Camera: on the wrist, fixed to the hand. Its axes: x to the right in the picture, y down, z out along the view.
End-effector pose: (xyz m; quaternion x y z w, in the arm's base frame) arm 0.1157 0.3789 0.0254 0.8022 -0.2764 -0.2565 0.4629
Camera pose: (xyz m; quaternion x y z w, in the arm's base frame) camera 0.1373 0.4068 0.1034 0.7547 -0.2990 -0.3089 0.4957
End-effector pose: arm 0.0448 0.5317 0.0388 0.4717 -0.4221 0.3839 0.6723
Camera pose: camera 0.0044 0.6064 0.0276 0.4467 -0.4872 0.3427 0.6676
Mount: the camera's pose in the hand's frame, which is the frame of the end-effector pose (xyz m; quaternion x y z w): -0.0157 0.0529 -0.0655 -0.0570 -0.0556 0.0154 0.9967
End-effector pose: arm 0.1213 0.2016 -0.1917 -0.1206 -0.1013 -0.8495 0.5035
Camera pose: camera 0.1684 0.1704 -0.2561 -0.1977 -0.0787 -0.8380 0.5024
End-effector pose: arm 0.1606 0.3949 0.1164 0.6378 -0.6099 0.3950 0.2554
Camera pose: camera 0.0971 0.4502 0.1319 0.6337 -0.6544 0.3274 0.2509
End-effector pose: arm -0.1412 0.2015 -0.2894 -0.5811 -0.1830 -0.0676 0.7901
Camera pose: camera -0.1250 0.1548 -0.3593 -0.6308 -0.2135 -0.0333 0.7452
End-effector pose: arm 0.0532 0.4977 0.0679 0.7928 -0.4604 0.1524 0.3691
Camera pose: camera 0.0067 0.5389 0.1269 0.7705 -0.5003 0.0873 0.3851
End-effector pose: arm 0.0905 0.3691 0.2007 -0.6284 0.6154 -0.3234 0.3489
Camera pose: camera 0.0062 0.3822 0.1927 -0.6547 0.6221 -0.2470 0.3511
